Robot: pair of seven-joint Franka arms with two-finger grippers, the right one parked.
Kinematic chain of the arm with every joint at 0, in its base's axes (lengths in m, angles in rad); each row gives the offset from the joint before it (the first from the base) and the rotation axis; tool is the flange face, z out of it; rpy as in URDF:
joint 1: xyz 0 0 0.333 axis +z
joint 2: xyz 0 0 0 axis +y
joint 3: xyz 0 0 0.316 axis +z
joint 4: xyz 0.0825 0 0 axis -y
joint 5: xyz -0.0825 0 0.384 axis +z
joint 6: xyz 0 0 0 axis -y
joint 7: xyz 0.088 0 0 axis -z
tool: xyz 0 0 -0.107 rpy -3.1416 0 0
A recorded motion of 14 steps. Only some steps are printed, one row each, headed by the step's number.
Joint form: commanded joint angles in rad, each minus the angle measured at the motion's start. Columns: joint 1, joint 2, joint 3, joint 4, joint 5, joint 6, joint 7.
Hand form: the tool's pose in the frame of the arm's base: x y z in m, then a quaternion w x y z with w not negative. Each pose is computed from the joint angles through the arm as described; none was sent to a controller.
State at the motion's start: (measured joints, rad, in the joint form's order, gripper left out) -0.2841 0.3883 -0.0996 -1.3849 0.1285 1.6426 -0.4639
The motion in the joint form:
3: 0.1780 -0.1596 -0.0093 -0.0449 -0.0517 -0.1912 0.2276
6: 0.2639 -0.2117 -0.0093 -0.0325 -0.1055 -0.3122 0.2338
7: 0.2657 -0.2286 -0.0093 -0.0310 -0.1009 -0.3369 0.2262
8: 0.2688 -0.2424 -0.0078 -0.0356 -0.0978 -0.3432 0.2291
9: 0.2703 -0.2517 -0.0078 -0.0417 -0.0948 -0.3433 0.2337
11: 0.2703 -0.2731 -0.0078 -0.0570 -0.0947 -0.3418 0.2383
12: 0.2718 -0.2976 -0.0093 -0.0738 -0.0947 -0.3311 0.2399
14: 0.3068 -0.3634 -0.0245 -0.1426 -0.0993 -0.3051 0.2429
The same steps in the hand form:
3: 0.5950 -0.1136 0.5487 0.04830 -0.99431 -0.01136 0.09426
6: 0.5756 -0.0661 0.5775 0.02521 -0.99009 -0.05088 0.12847
7: 0.5686 -0.0641 0.5864 0.02927 -0.98937 -0.05599 0.13094
8: 0.5644 -0.0610 0.5918 0.03088 -0.98948 -0.05717 0.12926
9: 0.5619 -0.0597 0.5944 0.03217 -0.98974 -0.05588 0.12752
11: 0.5558 -0.0597 0.5997 0.03240 -0.99033 -0.05371 0.12374
12: 0.5499 -0.0597 0.6065 0.03197 -0.99148 -0.05302 0.11461
14: 0.5336 -0.0497 0.6132 0.02997 -0.99228 -0.06110 0.10367

